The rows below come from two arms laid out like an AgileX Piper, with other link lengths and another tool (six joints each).
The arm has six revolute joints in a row. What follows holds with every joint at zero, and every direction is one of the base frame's.
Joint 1 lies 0.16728 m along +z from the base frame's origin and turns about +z.
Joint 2 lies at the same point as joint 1 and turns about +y.
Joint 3 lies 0.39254 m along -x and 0.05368 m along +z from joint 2 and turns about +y.
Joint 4 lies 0.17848 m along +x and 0.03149 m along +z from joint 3 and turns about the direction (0.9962, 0, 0.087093).
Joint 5 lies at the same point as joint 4 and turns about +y.
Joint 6 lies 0.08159 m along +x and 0.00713 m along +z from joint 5 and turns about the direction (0.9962, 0, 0.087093).
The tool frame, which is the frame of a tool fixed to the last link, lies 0.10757 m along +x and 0.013 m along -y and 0.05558 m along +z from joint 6; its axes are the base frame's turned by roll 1.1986, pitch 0.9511 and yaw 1.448 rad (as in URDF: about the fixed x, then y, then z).
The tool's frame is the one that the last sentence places.
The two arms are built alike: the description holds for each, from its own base.
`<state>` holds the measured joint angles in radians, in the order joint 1, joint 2, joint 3, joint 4, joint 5, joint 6, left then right.
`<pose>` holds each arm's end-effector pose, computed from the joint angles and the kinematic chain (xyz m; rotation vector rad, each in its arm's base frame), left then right.
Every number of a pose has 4 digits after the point. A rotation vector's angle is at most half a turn.
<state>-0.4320 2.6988 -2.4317 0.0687 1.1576 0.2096 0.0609 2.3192 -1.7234 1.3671 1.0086 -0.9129</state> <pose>0.5801 -0.2798 0.0902 1.6337 2.2314 0.4050 0.5799 0.1820 0.2771 0.4953 2.2285 1.8410</pose>
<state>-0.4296 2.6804 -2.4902 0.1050 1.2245 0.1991 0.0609 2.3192 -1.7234 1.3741 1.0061 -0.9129</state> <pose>0.5842 -0.2722 0.1118 1.6193 2.2292 0.4574 0.5808 0.1817 0.2779 0.5016 2.2208 1.8442</pose>
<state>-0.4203 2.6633 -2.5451 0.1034 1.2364 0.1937 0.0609 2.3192 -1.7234 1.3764 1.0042 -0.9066</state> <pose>0.5943 -0.2700 0.1369 1.5580 2.2005 0.4669 0.5813 0.1814 0.2778 0.5128 2.2179 1.8463</pose>
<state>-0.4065 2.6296 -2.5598 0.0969 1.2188 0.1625 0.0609 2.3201 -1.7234 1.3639 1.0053 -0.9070</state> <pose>0.6038 -0.2643 0.1654 1.4621 2.1894 0.4669 0.5803 0.1814 0.2758 0.5037 2.2313 1.8371</pose>
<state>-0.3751 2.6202 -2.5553 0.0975 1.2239 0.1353 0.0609 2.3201 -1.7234 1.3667 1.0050 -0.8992</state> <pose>0.6114 -0.2436 0.1700 1.3985 2.2364 0.4744 0.5806 0.1813 0.2758 0.5164 2.2284 1.8416</pose>
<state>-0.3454 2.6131 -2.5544 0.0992 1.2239 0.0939 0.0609 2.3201 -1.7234 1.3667 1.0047 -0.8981</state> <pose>0.6196 -0.2236 0.1749 1.3153 2.2850 0.4809 0.5806 0.1812 0.2757 0.5181 2.2283 1.8417</pose>
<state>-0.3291 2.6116 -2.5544 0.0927 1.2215 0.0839 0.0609 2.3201 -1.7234 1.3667 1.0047 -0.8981</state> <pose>0.6234 -0.2143 0.1762 1.2820 2.3025 0.4765 0.5806 0.1812 0.2757 0.5181 2.2283 1.8417</pose>
